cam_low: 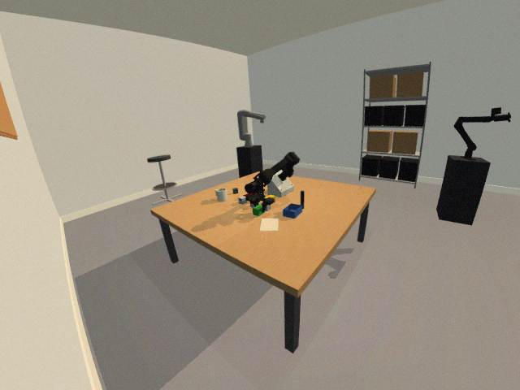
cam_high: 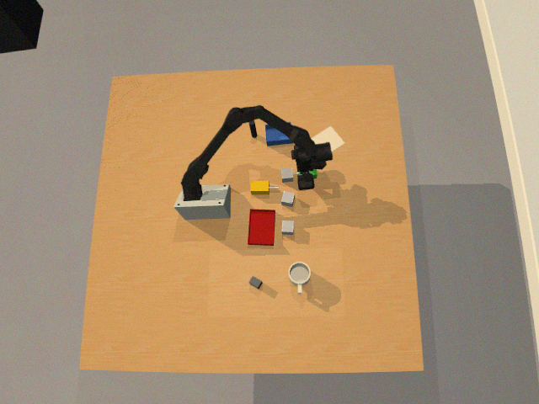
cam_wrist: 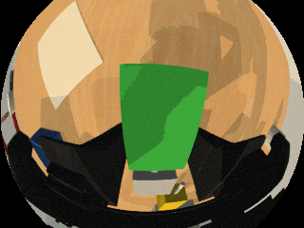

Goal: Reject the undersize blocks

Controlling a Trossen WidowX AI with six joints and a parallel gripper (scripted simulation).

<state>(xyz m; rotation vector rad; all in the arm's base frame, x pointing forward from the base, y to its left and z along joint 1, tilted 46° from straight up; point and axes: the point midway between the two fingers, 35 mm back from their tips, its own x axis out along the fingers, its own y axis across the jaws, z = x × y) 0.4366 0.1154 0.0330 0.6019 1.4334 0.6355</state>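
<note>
The steel block is 22 cm to the right of my gripper tip, 8 cm behind it and 1 cm above it. Round my gripper tip: yellow gauge: 15 cm behind, 5 cm to the right, 1 cm above; then green GO gauge: 2 cm above, 1 cm behind; then paper sheet: 14 cm to the left, 9 cm ahead, 1 cm below.
</note>
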